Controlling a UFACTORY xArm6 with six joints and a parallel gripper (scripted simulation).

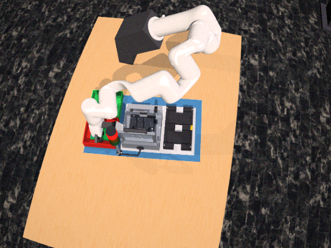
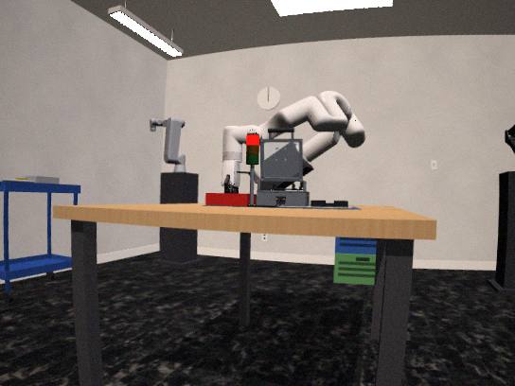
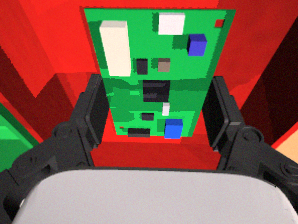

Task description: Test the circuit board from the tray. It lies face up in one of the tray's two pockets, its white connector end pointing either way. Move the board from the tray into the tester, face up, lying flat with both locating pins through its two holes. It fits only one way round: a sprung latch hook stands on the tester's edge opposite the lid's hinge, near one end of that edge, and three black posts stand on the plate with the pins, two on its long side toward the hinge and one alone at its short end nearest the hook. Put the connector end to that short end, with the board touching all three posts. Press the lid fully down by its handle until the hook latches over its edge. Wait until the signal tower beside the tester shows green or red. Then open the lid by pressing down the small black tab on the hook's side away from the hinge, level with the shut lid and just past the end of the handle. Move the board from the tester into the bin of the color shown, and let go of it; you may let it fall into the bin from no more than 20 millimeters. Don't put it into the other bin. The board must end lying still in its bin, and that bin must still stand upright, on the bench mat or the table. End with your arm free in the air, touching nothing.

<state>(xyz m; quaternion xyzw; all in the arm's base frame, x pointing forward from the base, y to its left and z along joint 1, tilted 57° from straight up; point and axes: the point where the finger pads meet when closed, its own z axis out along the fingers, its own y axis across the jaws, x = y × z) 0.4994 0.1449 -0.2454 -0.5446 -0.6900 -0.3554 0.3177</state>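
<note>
The red bin lies right at my hand. From my hand the other things lie so: tester plate (80 mm behind, 190 mm to the left, 50 mm above); then tester lid (30 mm ahead, 210 mm to the left, 170 mm above); then green bin (150 mm behind, 30 mm to the right).
</note>
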